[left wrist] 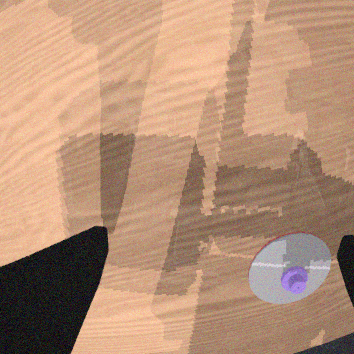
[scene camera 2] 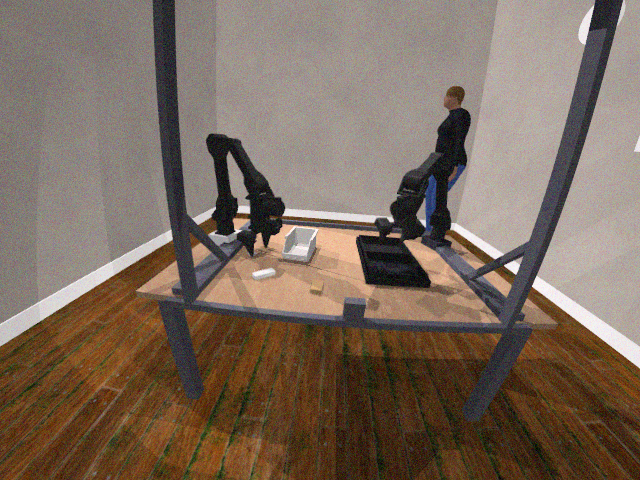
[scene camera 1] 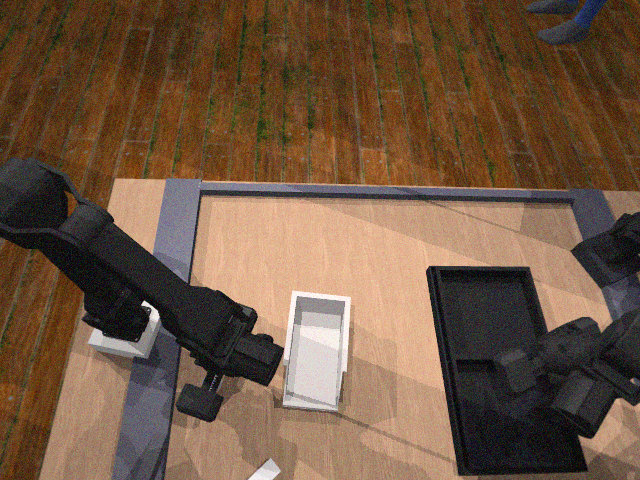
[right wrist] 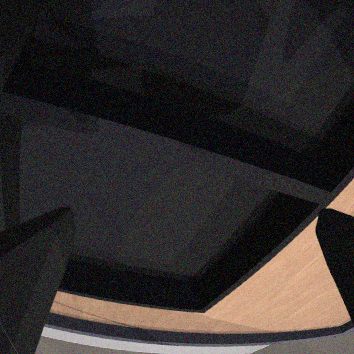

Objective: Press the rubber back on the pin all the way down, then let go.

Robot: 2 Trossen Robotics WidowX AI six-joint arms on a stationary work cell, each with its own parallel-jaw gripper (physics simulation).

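Pixels of known places: left gripper, fingertip midpoint: (left wrist: 229, 245) (scene camera 2: 259, 251) (scene camera 1: 224, 371); right gripper, fingertip midpoint: (scene camera 2: 390, 242) (scene camera 1: 515, 351) (right wrist: 200, 222); left arm's base, origin of the base link: (scene camera 2: 225, 232) (scene camera 1: 127, 321); right arm's base, origin of the base link: (scene camera 2: 437, 239) (scene camera 1: 613, 254).
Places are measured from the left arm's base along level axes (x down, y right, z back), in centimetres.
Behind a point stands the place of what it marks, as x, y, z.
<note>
In the left wrist view, a flat grey disc of the pin (left wrist: 267, 287) {4.0, 5.5, -16.0} lies on the table at the lower right, with the purple rubber back (left wrist: 294, 280) {3.1, 6.3, -16.9} on the pin near its middle. How far down the back sits cannot be told. My left gripper (left wrist: 229, 245) {3.9, 4.0, -18.2} (scene camera 2: 258, 250) {3.9, 4.0, -18.2} is open and empty above the table; the pin shows between its fingertips, nearer the right-hand finger in that view. The pin is not visible in the scene views. My right gripper (right wrist: 200, 222) {-3.8, -7.5, -66.8} is open and empty over the black tray (scene camera 1: 445, 361) {1.7, -5.2, -56.5} (scene camera 2: 398, 283) {3.1, 10.5, -70.4}, far from the pin.
A white open bin (scene camera 1: 315, 356) {3.6, -1.8, -33.4} (scene camera 2: 299, 251) {3.7, -2.1, -32.8} stands between the left gripper and the tray. A small white block (scene camera 1: 264, 470) {2.8, 18.0, -29.0} (scene camera 2: 263, 273) {2.8, 20.5, -28.8} and a tan block (scene camera 2: 316, 286) {2.8, 21.6, -46.5} lie nearer the table's front edge in scene camera 2. Grey frame bars edge the table.
</note>
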